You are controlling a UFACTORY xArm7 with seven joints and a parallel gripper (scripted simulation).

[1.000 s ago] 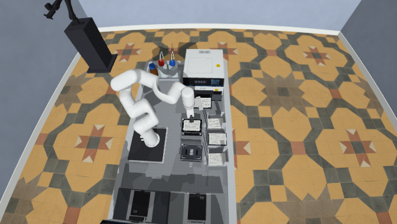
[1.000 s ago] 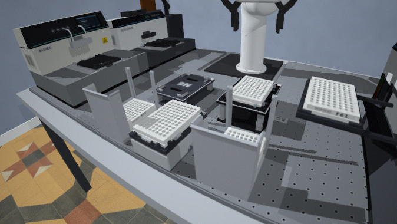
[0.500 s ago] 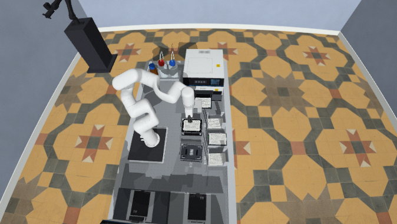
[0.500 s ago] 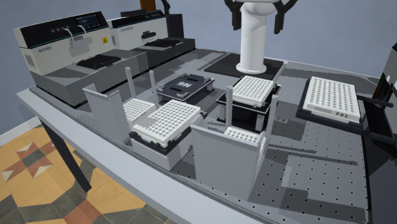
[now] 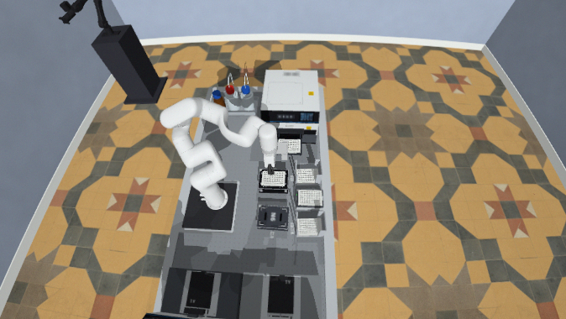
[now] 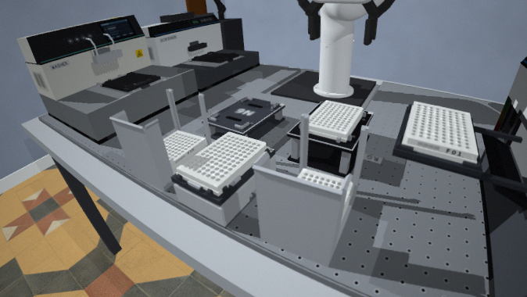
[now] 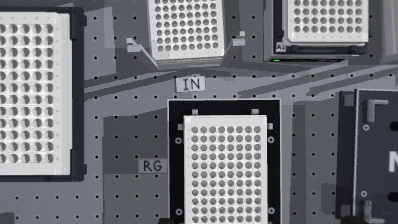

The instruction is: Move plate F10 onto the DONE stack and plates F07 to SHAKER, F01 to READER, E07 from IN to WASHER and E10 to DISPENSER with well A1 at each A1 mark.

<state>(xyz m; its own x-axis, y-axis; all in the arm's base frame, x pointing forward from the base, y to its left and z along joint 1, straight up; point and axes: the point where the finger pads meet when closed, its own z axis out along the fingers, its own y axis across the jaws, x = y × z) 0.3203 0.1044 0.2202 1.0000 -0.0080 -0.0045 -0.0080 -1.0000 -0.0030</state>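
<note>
Right now my hand is 170 mm above the RG nest. Round my hand: washer (60 mm ahead, 830 mm to the right, 120 mm below); dispenser (310 mm behind, 760 mm to the right, 130 mm below).
</note>
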